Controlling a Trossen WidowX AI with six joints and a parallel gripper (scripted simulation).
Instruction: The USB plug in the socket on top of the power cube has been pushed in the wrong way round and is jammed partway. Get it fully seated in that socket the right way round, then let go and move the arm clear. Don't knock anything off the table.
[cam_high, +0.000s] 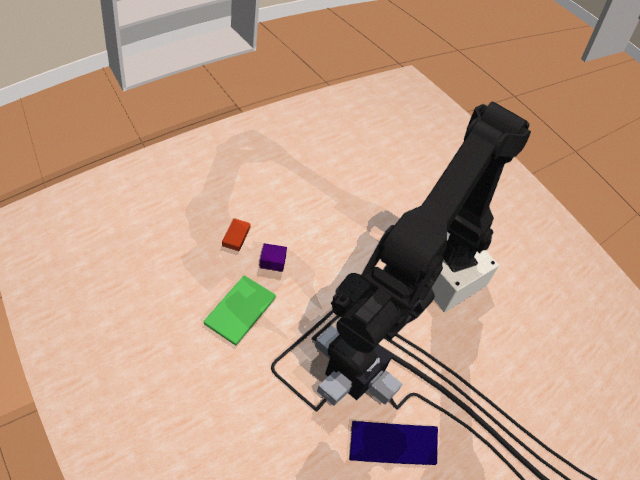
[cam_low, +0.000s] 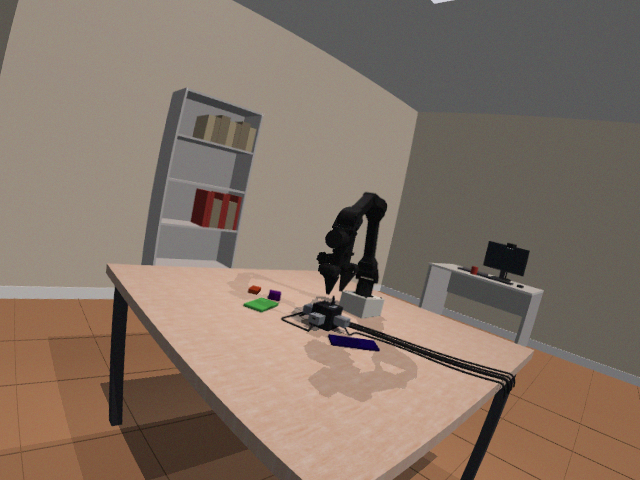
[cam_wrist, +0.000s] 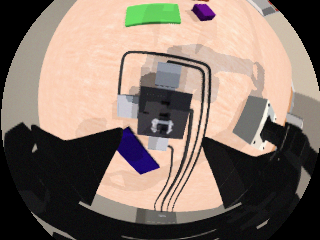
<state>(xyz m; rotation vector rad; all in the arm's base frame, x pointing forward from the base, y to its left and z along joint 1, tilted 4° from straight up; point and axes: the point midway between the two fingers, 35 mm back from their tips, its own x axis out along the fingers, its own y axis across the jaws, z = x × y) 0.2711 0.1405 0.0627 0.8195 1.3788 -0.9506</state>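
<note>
Now: the USB plug 30 mm below my gripper tip. Round my gripper tip: green pad 200 mm to the right, 150 mm ahead, 120 mm below; then navy flat block 140 mm to the left, 120 mm below; then grey socket 50 mm below, 10 mm to the left.
</note>
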